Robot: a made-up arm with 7 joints. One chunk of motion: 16 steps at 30 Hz.
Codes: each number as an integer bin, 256 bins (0 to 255) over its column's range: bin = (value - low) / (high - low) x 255, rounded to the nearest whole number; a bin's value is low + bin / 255 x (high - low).
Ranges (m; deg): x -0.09..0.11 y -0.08..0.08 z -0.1..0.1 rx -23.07..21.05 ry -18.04..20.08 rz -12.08..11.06
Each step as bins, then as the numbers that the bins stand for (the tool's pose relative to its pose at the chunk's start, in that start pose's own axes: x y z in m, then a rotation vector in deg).
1 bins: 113 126 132 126 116 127
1 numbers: -0.0014 -0.0009 0.0035 -1.27 -0.70 -0.56
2 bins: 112 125 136 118 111 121
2 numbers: -0.0022 -0.0016 0.0067 -2.65 -1.45 -1.10
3 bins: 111 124 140 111 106 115
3 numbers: -0.0029 -0.0022 0.0098 -3.86 -2.19 -1.64
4 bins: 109 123 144 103 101 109
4 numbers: -0.0045 -0.0028 0.0129 -5.25 -2.94 -2.19
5 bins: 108 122 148 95 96 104
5 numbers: -0.0053 -0.0035 0.0161 -6.63 -3.69 -2.64
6 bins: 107 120 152 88 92 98
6 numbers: -0.0061 -0.0047 0.0192 -7.84 -4.29 -3.19
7 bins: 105 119 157 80 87 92
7 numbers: -0.0076 -0.0053 0.0231 -9.23 -5.03 -3.73
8 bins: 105 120 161 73 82 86
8 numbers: -0.0076 -0.0047 0.0263 -10.44 -5.78 -4.28
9 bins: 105 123 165 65 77 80
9 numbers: -0.0076 -0.0028 0.0294 -11.82 -6.53 -4.82
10 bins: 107 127 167 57 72 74
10 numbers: -0.0061 -0.0003 0.0310 -13.21 -7.28 -5.36
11 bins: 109 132 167 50 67 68
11 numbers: -0.0045 0.0028 0.0310 -14.42 -8.02 -5.91
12 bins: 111 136 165 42 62 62
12 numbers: -0.0029 0.0053 0.0294 -15.80 -8.77 -6.45
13 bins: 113 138 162 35 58 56
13 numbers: -0.0014 0.0066 0.0271 -17.01 -9.37 -7.00
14 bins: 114 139 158 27 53 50
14 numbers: -0.0006 0.0072 0.0239 -18.40 -10.12 -7.54
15 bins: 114 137 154 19 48 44
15 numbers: -0.0006 0.0060 0.0208 -19.78 -10.86 -8.09
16 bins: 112 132 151 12 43 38
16 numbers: -0.0022 0.0028 0.0184 -20.99 -11.61 -8.63
